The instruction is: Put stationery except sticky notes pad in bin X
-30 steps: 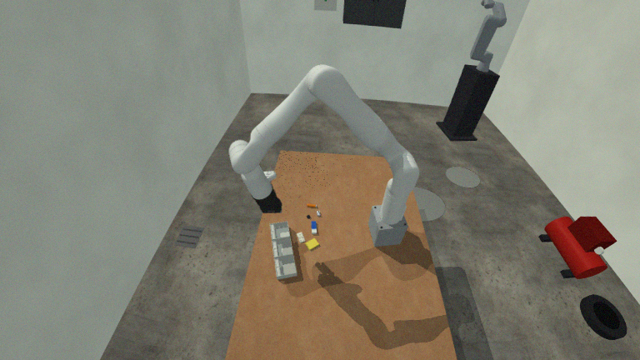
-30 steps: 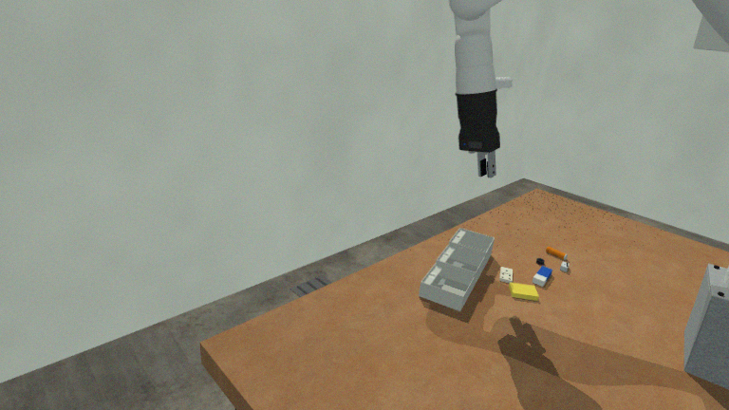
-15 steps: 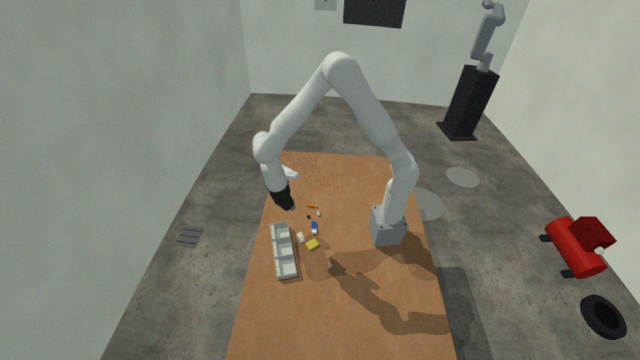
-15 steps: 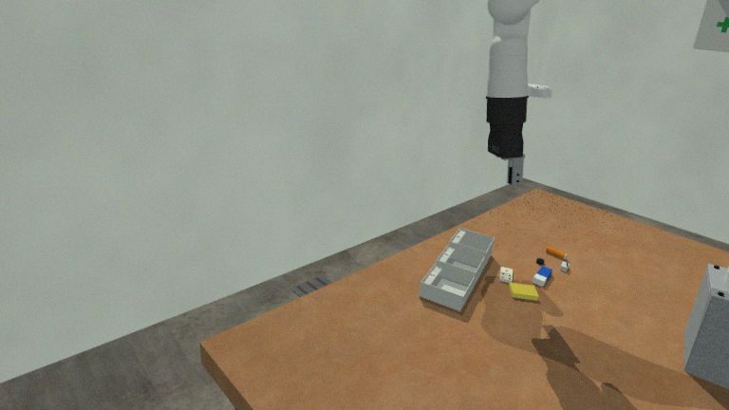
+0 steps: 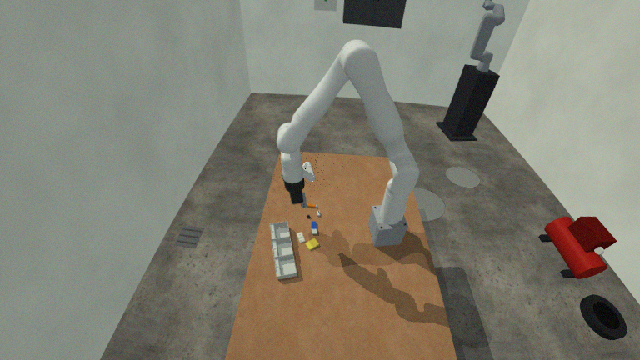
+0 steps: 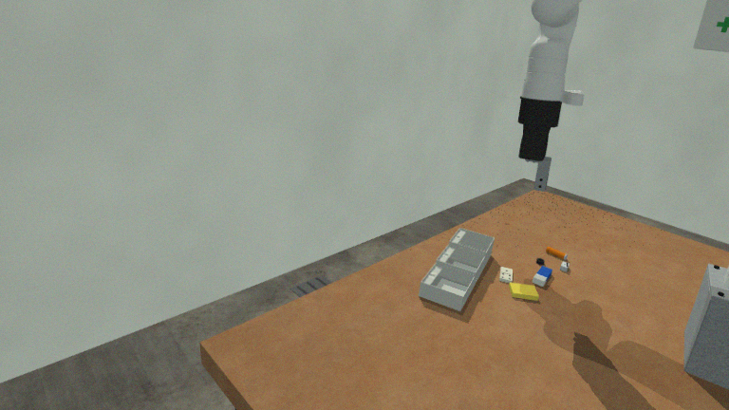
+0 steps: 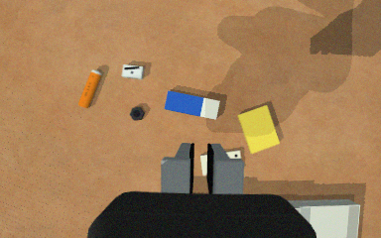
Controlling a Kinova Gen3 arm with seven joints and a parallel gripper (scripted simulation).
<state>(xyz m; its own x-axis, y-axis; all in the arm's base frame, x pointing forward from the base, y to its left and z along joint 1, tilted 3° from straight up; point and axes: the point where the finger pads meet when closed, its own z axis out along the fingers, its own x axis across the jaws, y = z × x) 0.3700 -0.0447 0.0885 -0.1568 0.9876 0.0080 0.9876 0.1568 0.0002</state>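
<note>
The grey three-compartment bin is 100 mm ahead of my hand, 100 mm to the left of it and 190 mm below it. Round my hand: sticky notes (30 mm behind, 70 mm to the left, 210 mm below); white domino (20 mm ahead, 40 mm to the left, 210 mm below); eraser (50 mm behind, 10 mm to the right, 210 mm below).
</note>
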